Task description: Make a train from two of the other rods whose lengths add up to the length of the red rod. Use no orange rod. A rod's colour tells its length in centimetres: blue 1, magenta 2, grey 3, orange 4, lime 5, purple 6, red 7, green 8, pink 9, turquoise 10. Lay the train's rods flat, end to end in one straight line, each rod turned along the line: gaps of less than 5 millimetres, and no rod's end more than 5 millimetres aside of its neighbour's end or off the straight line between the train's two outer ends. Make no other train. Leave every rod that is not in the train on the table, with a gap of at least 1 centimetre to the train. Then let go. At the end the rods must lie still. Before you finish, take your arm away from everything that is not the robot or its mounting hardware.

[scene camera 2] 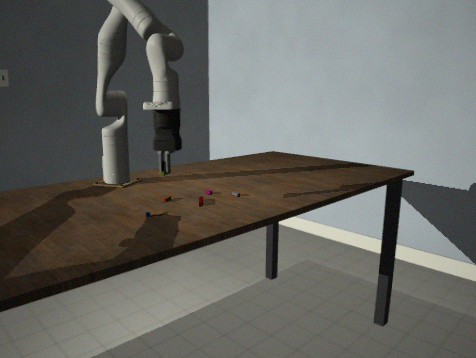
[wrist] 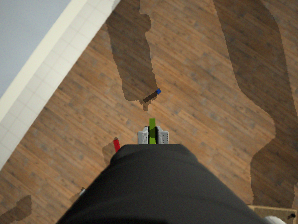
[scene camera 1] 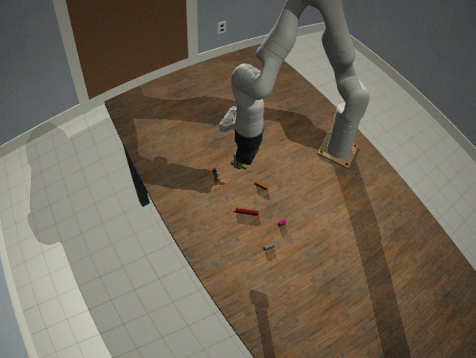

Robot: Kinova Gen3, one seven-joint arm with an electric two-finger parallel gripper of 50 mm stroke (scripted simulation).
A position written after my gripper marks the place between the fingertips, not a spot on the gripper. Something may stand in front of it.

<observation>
In view: my gripper (scene camera 2: 165,173).
My gripper shows as well in the wrist view (wrist: 152,132).
</observation>
